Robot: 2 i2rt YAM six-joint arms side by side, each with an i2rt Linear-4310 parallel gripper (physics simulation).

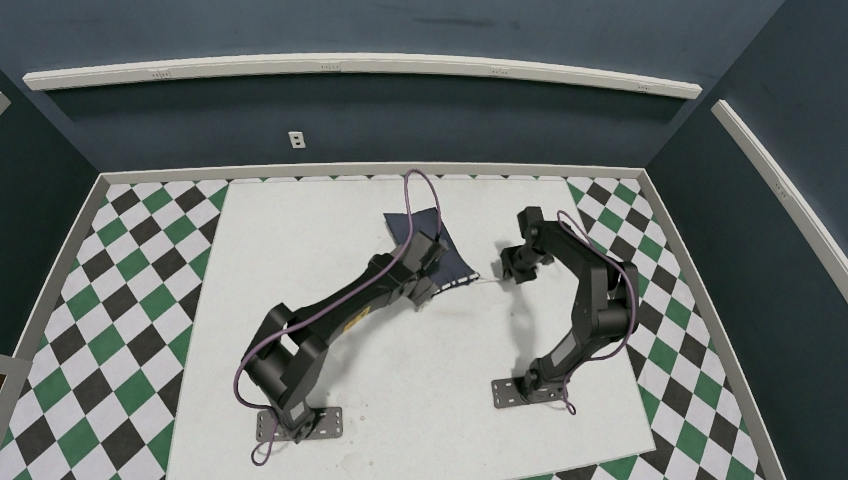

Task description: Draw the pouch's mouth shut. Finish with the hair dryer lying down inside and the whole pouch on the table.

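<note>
The dark navy pouch (455,261) lies on the white table, its white-dashed mouth edge toward the lower right and partly under my left arm. The mouth looks bunched and narrower than the pouch's far end. A thin pale drawstring (491,280) runs from the mouth's right corner to my right gripper (512,273), which is shut on it, low over the table right of the pouch. My left gripper (429,279) is open over the left part of the mouth; its fingertips are mostly hidden by the wrist. The hair dryer does not show; the pouch's inside is hidden.
The white table (285,237) carries both arm bases, the left base plate (329,422) and the right base plate (505,393). The left arm's purple cable (408,202) loops over the pouch. A wall (380,118) rises behind the table.
</note>
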